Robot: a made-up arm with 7 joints.
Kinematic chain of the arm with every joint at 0, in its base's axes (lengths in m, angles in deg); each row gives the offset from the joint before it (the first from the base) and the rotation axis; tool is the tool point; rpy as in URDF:
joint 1: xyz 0 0 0.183 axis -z
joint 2: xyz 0 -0.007 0.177 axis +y
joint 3: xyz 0 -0.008 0.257 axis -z
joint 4: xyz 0 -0.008 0.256 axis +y
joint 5: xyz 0 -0.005 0.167 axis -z
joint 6: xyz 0 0 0.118 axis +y
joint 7: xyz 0 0 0.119 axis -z
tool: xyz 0 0 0 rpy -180 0 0
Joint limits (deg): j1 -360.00..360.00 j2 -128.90..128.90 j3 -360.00..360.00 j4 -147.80..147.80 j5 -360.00..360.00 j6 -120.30..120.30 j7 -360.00..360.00
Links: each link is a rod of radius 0.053 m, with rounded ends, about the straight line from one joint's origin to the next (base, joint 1, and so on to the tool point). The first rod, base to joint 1, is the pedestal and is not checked.
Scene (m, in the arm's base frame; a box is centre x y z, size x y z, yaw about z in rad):
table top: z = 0
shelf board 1: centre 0.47 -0.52 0.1 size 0.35 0.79 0.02 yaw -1
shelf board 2: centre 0.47 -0.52 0.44 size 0.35 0.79 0.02 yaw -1
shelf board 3: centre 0.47 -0.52 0.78 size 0.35 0.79 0.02 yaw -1
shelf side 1: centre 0.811 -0.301 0.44 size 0.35 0.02 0.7 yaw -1
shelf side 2: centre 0.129 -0.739 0.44 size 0.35 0.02 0.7 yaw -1
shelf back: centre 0.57 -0.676 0.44 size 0.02 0.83 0.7 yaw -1
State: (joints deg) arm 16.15 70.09 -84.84 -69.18 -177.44 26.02 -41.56
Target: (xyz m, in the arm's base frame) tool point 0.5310 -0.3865 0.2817
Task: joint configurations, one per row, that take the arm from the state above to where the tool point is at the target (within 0.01 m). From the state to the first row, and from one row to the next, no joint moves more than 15 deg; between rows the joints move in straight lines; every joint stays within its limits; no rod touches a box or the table.
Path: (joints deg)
1: 8.26 68.68 -78.57 -84.07 -176.01 32.16 -41.56
2: 0.37 67.27 -72.30 -98.97 -174.58 38.30 -41.56
3: -7.52 65.86 -66.03 -113.86 -173.15 44.44 -41.56
4: -11.70 72.71 -79.10 -112.51 -175.61 43.98 -41.56
5: -15.89 79.55 -92.17 -111.16 -178.07 43.52 -41.56
6: -20.08 86.39 -105.24 -109.80 -180.53 43.06 -41.56
7: -13.74 87.16 -103.97 -99.77 -180.34 39.06 -41.56
8: -7.41 87.93 -102.69 -89.73 -180.14 35.07 -41.56
9: -1.07 88.69 -101.42 -79.70 -179.95 31.07 -41.56

